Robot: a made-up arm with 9 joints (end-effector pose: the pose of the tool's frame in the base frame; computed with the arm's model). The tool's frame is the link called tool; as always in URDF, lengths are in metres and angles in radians. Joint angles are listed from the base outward.
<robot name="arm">
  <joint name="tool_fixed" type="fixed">
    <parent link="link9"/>
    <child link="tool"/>
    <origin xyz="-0.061 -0.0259 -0.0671" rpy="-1.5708 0 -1.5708"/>
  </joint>
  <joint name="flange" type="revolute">
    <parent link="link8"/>
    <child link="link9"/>
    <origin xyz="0.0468 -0.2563 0.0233" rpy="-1.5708 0 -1.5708"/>
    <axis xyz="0 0 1"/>
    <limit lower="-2.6" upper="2.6" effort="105" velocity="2.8"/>
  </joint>
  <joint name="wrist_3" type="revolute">
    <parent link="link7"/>
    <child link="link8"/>
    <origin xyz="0.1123 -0.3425 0.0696" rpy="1.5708 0 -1.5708"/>
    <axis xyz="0 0 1"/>
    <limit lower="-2.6" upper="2.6" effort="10" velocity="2.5"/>
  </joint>
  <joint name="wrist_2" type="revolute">
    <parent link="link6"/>
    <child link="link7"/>
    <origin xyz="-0.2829 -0.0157 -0.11" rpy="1.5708 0 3.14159"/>
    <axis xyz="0 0 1"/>
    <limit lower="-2.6" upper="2.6" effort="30" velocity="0.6"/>
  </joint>
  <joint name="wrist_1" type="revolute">
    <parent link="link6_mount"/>
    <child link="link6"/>
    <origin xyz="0.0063 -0.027 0.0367" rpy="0 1.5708 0"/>
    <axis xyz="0 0 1"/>
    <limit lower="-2.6" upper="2.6" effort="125" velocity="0.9"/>
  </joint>
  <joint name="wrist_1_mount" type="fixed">
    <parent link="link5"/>
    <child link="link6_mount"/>
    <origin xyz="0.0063 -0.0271 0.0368"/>
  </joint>
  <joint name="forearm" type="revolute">
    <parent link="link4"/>
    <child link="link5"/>
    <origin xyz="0.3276 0.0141 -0.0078" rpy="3.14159 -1.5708 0"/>
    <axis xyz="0 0 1"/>
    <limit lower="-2.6" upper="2.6" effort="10" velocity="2.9"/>
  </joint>
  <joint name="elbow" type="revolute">
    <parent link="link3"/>
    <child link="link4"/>
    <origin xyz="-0.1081 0.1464 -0.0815" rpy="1.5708 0 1.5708"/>
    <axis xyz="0 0 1"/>
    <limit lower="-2.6" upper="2.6" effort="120" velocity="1.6"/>
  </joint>
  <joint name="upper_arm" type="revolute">
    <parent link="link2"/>
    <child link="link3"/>
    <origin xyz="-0.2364 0.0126 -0.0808" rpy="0 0 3.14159"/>
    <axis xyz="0 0 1"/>
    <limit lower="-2.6" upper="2.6" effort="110" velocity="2.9"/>
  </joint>
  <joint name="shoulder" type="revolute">
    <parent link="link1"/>
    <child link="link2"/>
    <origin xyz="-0.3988 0.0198 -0.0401" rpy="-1.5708 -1.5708 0"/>
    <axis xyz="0 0 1"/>
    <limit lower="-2.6" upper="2.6" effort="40" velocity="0.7"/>
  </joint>
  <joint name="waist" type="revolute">
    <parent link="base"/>
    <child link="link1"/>
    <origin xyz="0 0 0.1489" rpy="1.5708 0 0"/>
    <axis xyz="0 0 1"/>
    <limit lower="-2.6" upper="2.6" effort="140" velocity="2.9"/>
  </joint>
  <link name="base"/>
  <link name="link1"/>
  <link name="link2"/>
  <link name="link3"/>
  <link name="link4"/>
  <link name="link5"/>
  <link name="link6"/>
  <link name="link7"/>
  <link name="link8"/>
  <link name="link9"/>
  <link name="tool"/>
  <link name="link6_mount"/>
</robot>
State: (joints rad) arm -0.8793 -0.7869 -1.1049 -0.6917 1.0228 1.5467 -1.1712 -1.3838 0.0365
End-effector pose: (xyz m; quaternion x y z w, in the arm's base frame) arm -0.1667 0.8591 0.0596 -0.2637 0.8398 -0.3021 0.3659
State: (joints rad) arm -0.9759 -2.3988 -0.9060 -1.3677 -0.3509 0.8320 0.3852 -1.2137 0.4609
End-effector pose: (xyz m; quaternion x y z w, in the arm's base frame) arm -0.4137 0.1915 -0.5378 0.6660 -0.3831 0.5425 0.3397
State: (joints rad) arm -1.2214 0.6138 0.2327 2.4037 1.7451 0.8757 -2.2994 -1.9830 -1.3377
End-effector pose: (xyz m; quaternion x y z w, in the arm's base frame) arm 0.0716 0.4460 0.4139 -0.4097 0.1237 -0.7088 0.5607
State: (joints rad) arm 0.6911 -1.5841 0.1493 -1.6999 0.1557 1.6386 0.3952 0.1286 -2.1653
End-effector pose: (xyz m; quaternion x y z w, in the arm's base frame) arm -0.2630 0.7511 -0.5551 0.8286 0.3046 -0.0921 0.4606
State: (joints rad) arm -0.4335 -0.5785 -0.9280 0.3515 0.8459 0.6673 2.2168 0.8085 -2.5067
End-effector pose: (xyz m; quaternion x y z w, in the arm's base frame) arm 0.3088 1.1081 0.2874 0.3739 -0.0601 -0.9249 0.0331
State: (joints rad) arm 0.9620 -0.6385 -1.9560 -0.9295 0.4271 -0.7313 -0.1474 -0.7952 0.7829
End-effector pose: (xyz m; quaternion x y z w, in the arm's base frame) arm 0.5691 0.8620 -0.1676 -0.7172 0.2713 -0.6202 0.1656
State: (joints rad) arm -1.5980 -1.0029 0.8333 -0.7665 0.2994 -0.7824 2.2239 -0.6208 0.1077
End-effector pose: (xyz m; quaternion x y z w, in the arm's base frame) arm -0.7742 0.1613 0.9478 -0.3129 0.0820 -0.8188 0.4742
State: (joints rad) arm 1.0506 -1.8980 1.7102 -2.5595 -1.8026 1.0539 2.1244 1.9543 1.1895
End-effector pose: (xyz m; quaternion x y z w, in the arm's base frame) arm 0.7217 -0.9488 -0.0176 -0.8834 0.3940 -0.2036 0.1514
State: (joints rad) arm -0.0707 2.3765 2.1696 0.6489 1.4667 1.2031 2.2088 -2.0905 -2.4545
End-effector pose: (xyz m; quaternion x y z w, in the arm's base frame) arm -0.3061 0.5782 0.4173 0.2170 0.6405 0.0069 0.7366
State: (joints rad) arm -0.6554 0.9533 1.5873 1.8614 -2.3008 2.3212 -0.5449 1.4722 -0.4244
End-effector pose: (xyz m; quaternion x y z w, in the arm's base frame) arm 0.0149 -0.2724 0.5714 0.0962 -0.3383 0.7705 0.5317
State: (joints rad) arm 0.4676 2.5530 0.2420 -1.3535 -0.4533 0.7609 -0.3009 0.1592 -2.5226
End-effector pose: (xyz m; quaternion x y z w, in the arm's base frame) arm 0.3619 0.4092 -0.2889 0.9075 0.1238 -0.3597 0.1782
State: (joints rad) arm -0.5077 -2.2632 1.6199 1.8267 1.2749 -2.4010 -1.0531 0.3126 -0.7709
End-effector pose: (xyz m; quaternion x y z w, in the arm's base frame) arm 0.0066 -0.5421 0.4175 0.0397 0.1603 0.7184 0.6757
